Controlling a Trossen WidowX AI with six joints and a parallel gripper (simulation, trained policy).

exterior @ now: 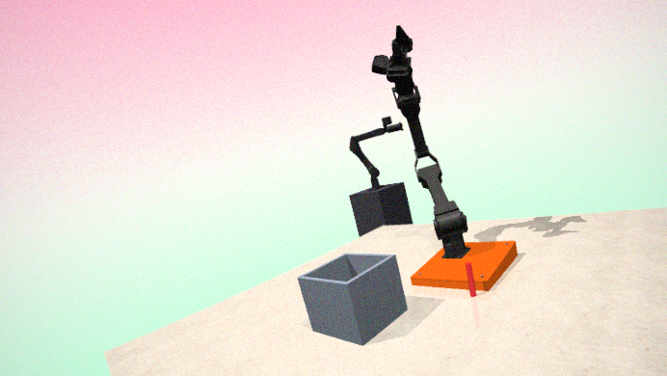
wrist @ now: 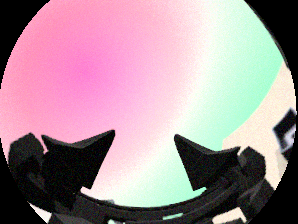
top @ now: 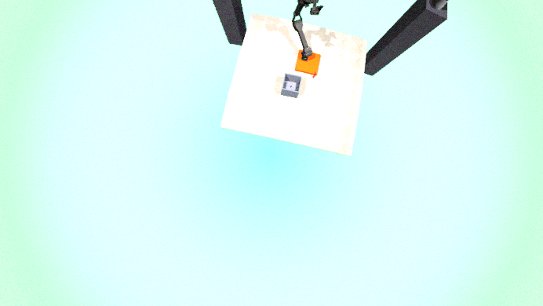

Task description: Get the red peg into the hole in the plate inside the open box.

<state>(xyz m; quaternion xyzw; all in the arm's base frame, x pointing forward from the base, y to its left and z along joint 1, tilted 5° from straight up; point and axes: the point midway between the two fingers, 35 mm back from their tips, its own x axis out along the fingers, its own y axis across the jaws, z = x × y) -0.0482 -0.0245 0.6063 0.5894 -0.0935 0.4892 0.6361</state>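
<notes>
Now: the red peg 140 mm ahead of my gripper tip, 140 mm to the left of it and 630 mm below it.
</notes>
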